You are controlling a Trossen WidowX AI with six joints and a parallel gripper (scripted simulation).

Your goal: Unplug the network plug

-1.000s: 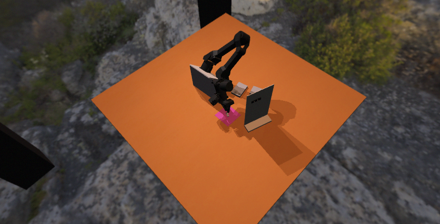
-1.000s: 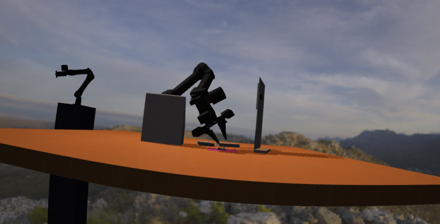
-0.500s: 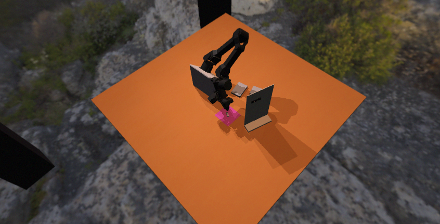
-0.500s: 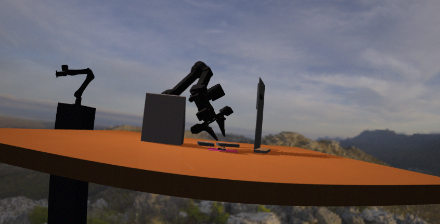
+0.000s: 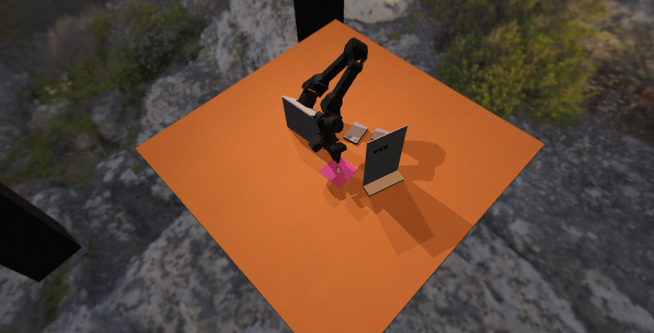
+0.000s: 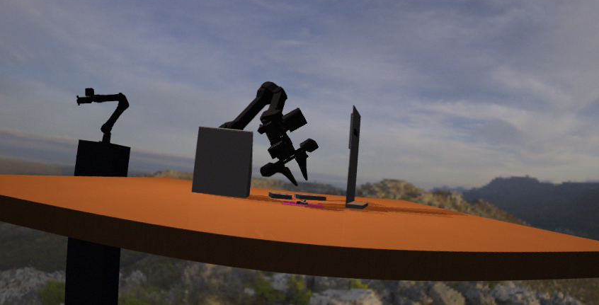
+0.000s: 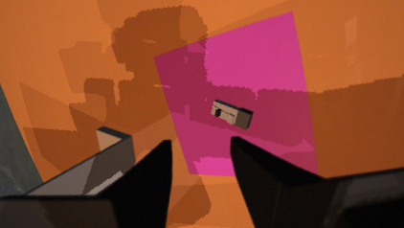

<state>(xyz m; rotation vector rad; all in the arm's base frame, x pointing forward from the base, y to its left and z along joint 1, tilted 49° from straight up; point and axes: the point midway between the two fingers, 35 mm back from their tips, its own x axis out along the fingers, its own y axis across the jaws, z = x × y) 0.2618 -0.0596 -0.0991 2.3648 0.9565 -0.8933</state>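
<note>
Now: gripper tip 1 cm short of the grey network plug and 6 cm above it. The rest, counted from my gripper tip: pale socket panel: 18 cm ahead, 6 cm to the left, 8 cm above; then magenta marked square: 1 cm ahead, 6 cm below.
</note>
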